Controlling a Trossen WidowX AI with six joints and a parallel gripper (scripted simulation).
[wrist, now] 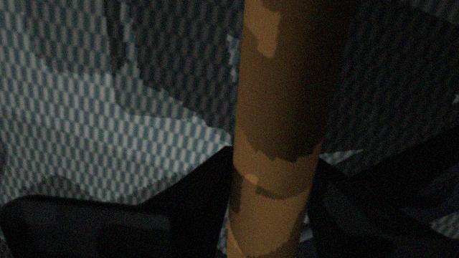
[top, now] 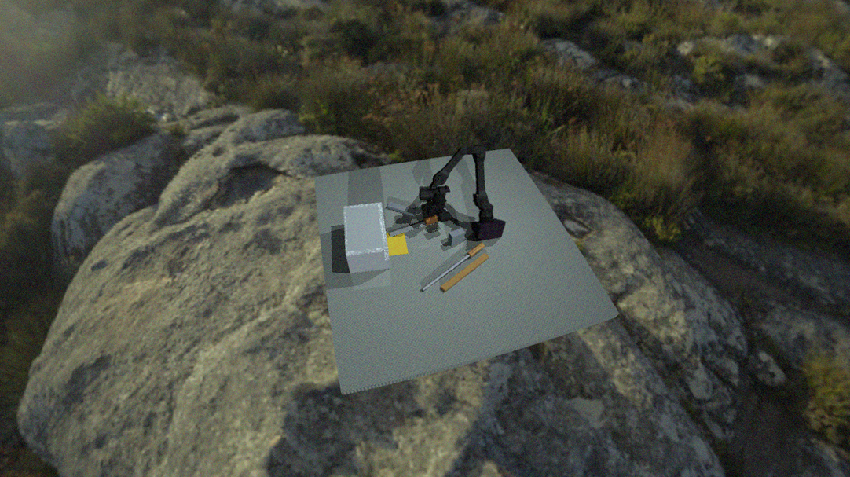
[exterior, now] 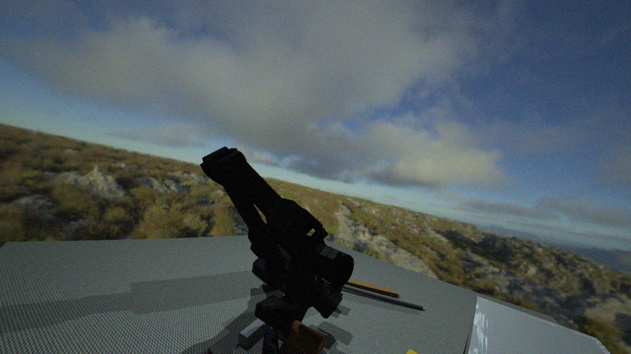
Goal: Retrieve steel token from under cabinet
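Right now my gripper tip is 50 mm past the grey bar and 50 mm to the left of it. The rest, counted from my gripper tip: grey block: 40 mm behind, 170 mm to the left, 30 mm above; small grey cube: 40 mm behind, 150 mm to the right; wooden stick: 10 mm behind, 360 mm to the left.
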